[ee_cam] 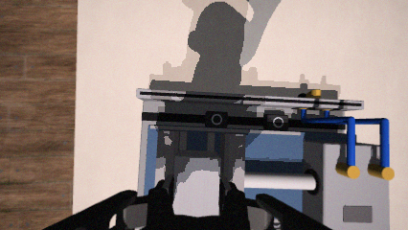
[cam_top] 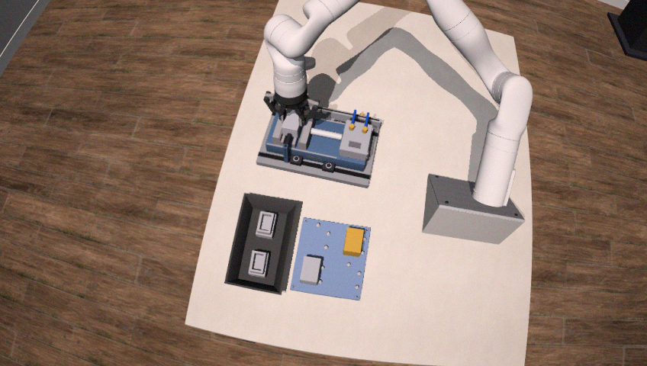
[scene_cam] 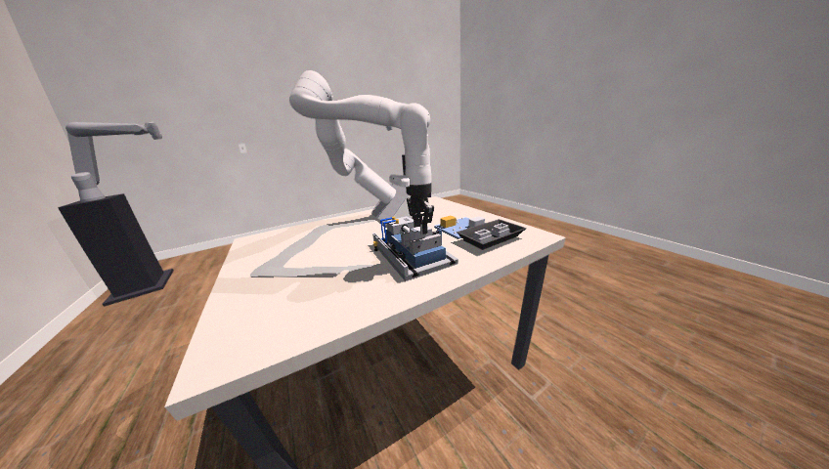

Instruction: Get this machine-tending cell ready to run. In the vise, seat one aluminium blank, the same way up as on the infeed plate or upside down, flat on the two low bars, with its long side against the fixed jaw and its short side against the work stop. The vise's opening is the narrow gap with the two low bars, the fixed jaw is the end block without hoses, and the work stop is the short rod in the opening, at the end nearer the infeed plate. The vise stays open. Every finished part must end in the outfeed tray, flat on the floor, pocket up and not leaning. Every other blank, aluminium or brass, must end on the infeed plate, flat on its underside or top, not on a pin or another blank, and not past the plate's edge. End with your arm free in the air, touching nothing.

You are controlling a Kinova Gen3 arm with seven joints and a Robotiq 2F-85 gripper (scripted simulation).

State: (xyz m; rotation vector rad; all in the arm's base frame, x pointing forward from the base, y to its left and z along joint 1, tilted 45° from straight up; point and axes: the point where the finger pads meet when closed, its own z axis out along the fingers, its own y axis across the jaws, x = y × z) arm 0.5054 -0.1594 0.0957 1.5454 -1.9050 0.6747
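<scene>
Now: the white rod 90 mm behind my hand, 10 mm to the left of it and 40 mm below it. Round my hand: hose block 160 mm behind, 30 mm to the left, 40 mm below; then blue vise 70 mm behind, 10 mm to the left, 80 mm below; then brass blank 170 mm behind, 280 mm to the left, 100 mm below.
</scene>
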